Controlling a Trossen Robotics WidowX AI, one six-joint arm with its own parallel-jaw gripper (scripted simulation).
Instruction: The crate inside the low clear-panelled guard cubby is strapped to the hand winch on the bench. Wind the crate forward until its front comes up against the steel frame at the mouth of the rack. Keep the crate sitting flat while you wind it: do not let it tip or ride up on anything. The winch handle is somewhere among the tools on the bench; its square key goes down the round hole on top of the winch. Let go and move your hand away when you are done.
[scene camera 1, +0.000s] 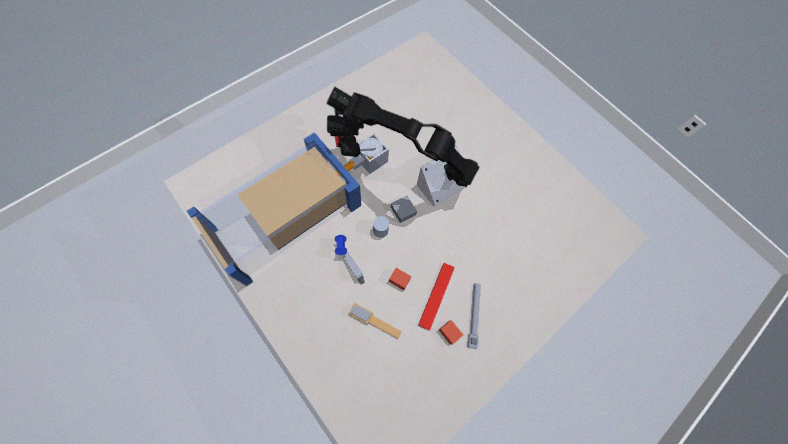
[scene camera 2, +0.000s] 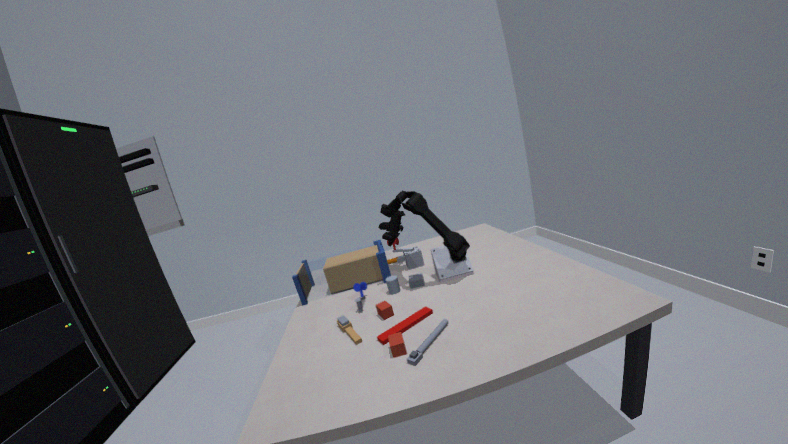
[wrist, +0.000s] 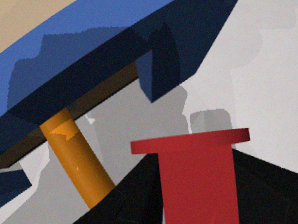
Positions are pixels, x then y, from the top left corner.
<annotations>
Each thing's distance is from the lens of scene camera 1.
gripper (scene camera 1: 338, 144): 1.31 m
red bar (scene camera 1: 445, 274): 1.26 m
</annotations>
